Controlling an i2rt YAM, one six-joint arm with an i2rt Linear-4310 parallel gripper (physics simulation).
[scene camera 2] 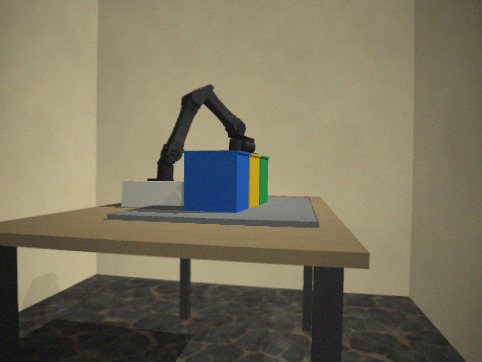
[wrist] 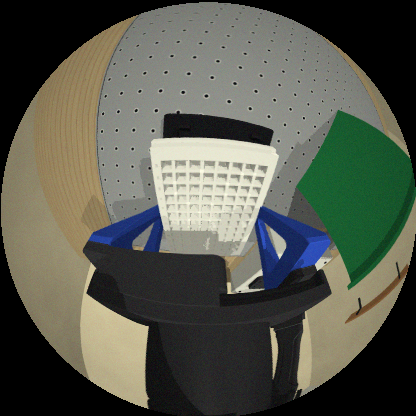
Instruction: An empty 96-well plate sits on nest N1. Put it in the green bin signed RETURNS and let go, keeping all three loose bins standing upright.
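Frame: origin at the arm's base, x ahead, y left, z up, level; metres.
Seen in the pictures: gripper, between the fingertips: (wrist: pixel 208 209); arm's base, origin of its link: (scene camera 2: pixel 164 183).
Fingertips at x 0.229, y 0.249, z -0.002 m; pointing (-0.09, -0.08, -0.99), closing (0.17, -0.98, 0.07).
Observation:
Pixels of each thing's top centre, then the offset from my fingertips to it. Level surfaces: height alone.
- white 96-well plate, centre of its top: (wrist: pixel 209 221) dx +0.000, dy +0.000, dz +0.014 m
- black nest, centre of its top: (wrist: pixel 212 184) dx -0.005, dy -0.008, dz -0.051 m
- green bin, centre of its top: (scene camera 2: pixel 243 156) dx +0.077, dy -0.223, dz +0.113 m
- yellow bin, centre of its top: (scene camera 2: pixel 231 154) dx +0.050, dy -0.352, dz +0.113 m
- blue bin, centre of its top: (scene camera 2: pixel 217 151) dx +0.022, dy -0.482, dz +0.113 m
- grey perforated board, height of its surface: dz -0.067 m
- wooden table, height of its surface: dz -0.080 m
The white 96-well plate (wrist: pixel 215 185) is between the blue fingers in the wrist view, raised above the black nest (wrist: pixel 215 127), whose far part shows past the plate's edge. My gripper (wrist: pixel 208 209) is shut on the plate by its two sides. In the scene view the fingers and plate are hidden behind the bins. The green bin (scene camera 2: pixel 264 181) (wrist: pixel 360 190) stands upright, to the right of the plate in the wrist view. The yellow bin (scene camera 2: pixel 254 181) and the blue bin (scene camera 2: pixel 210 181) stand upright in front of it in the scene view. No sign is readable.
The grey perforated board (scene camera 2: pixel 295 215) (wrist: pixel 210 55) lies on the wooden table (scene camera 2: pixel 200 240) (wrist: pixel 65 130). A white block (scene camera 2: pixel 150 194) stands under the arm's base, left of the blue bin. A brown strip with dark pegs (wrist: pixel 377 299) shows at the lower right of the wrist view.

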